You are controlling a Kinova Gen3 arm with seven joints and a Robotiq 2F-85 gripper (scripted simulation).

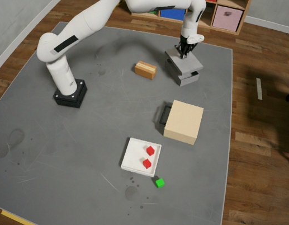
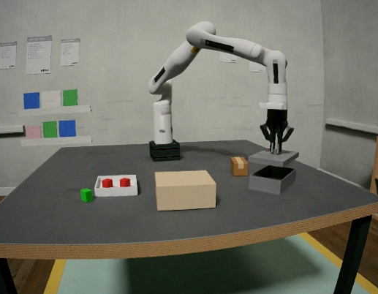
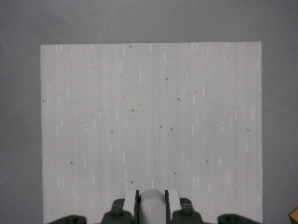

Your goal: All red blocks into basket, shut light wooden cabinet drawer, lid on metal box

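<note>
The metal box is 11 cm below my hand. The rest, counted from my hand: blue block: 20 cm behind, 12 cm below, 10 cm to the right; cardboard box: 18 cm behind, 10 cm to the right, 10 cm below; lid: 3 cm below.
</note>
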